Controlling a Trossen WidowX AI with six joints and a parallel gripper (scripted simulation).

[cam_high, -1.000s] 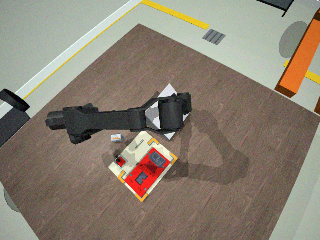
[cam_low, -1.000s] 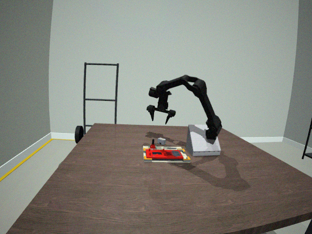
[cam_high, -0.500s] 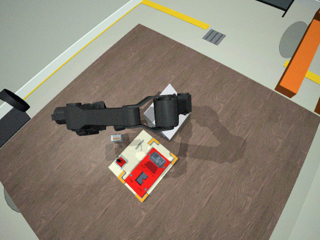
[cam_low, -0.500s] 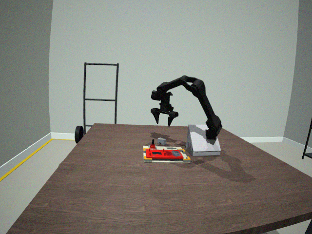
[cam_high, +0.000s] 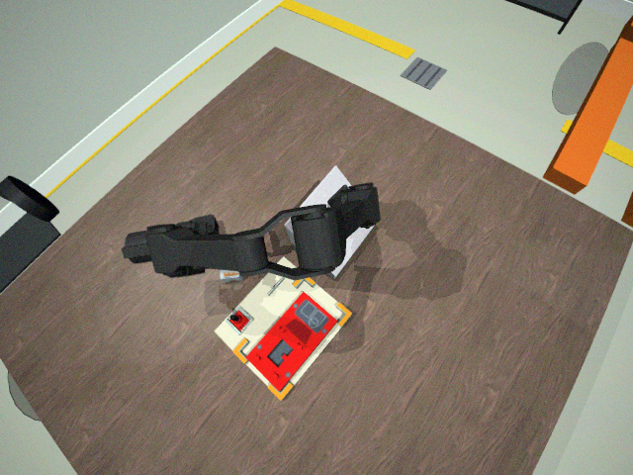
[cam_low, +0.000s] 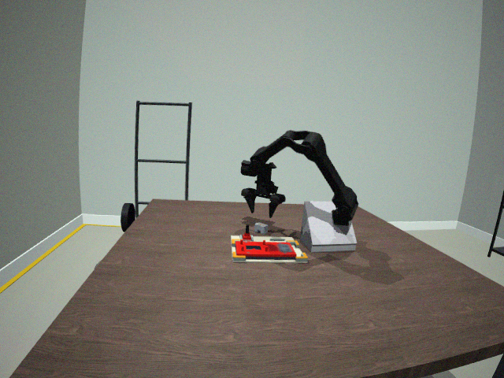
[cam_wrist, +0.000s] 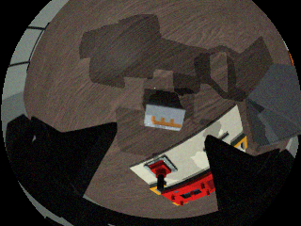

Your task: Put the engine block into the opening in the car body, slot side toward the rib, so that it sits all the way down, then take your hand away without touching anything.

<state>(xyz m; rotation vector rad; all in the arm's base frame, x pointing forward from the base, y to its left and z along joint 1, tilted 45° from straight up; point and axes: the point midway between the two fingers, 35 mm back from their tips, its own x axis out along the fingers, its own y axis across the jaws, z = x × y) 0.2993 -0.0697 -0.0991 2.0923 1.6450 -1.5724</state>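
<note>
The grey engine block is 60 mm below my gripper tip. Round my gripper tip: black post: 60 mm ahead, 90 mm to the left, 40 mm below.
</note>
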